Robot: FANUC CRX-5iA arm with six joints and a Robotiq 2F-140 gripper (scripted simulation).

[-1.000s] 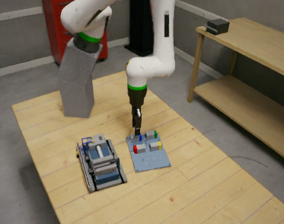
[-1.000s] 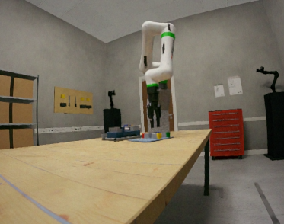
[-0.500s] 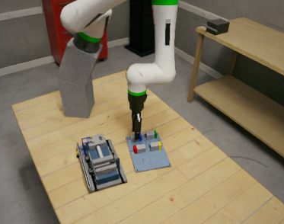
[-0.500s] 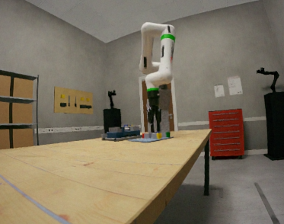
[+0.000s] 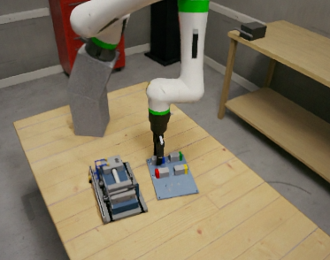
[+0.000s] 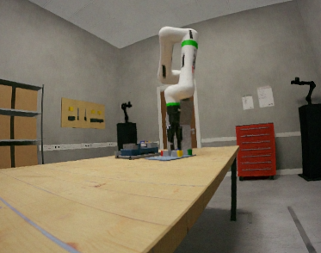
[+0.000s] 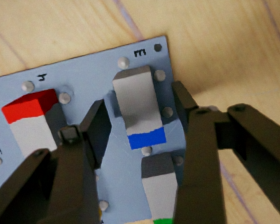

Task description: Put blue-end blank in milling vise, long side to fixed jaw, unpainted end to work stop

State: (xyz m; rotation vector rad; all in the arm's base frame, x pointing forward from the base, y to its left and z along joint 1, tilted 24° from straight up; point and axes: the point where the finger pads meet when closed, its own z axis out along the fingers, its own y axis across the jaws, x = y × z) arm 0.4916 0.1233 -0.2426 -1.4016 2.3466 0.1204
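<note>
Right now the red-ended blank is 8 cm ahead of my hand, 4 cm to the right of it and 3 cm below it. From my hand the other things lie so: blue-grey plate: 10 cm ahead, 5 cm below; then green-ended blank: 8 cm to the left, 4 cm ahead, 3 cm below; then yellow-ended blank: 12 cm ahead, 4 cm to the left, 3 cm below.
</note>
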